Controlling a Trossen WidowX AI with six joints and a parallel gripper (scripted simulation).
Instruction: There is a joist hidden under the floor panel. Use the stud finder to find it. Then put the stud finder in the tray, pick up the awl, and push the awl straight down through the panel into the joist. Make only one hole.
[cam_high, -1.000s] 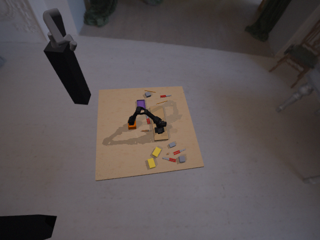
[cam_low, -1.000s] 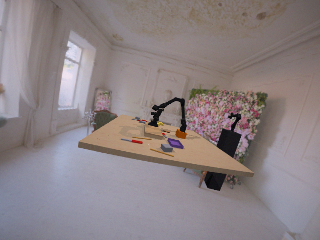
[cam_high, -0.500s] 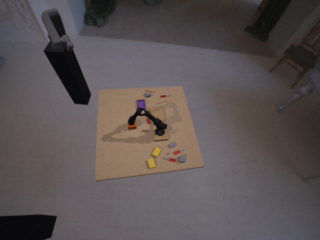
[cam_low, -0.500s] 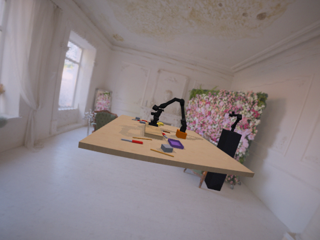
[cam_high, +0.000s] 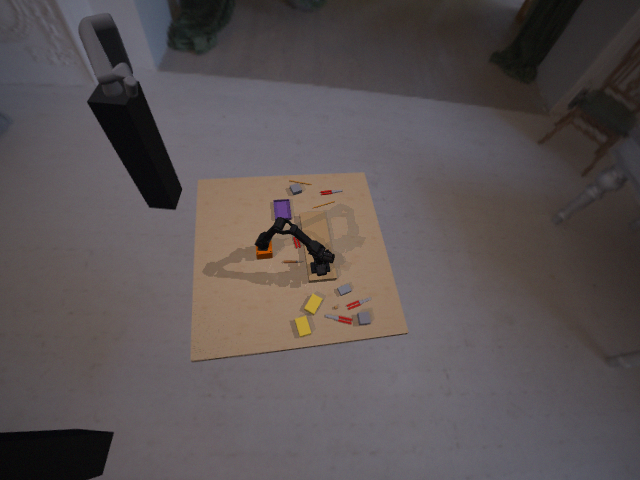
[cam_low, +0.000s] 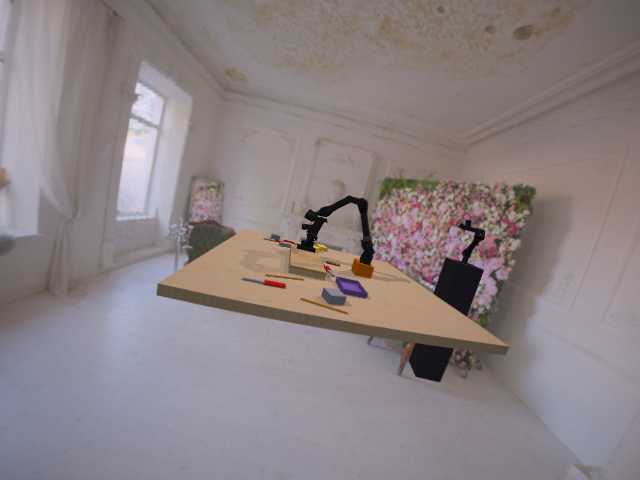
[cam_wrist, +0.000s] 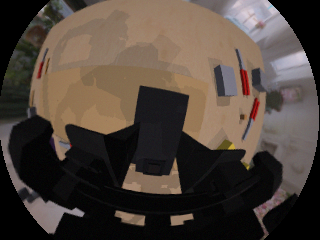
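Right now the purple tray is 45 cm to the left of my gripper tip, 30 cm behind it and 5 cm below it. Round my gripper tip: stud finder: 2 cm behind, 2 cm above; awl: 18 cm behind, 6 cm below, 4 cm to the left.
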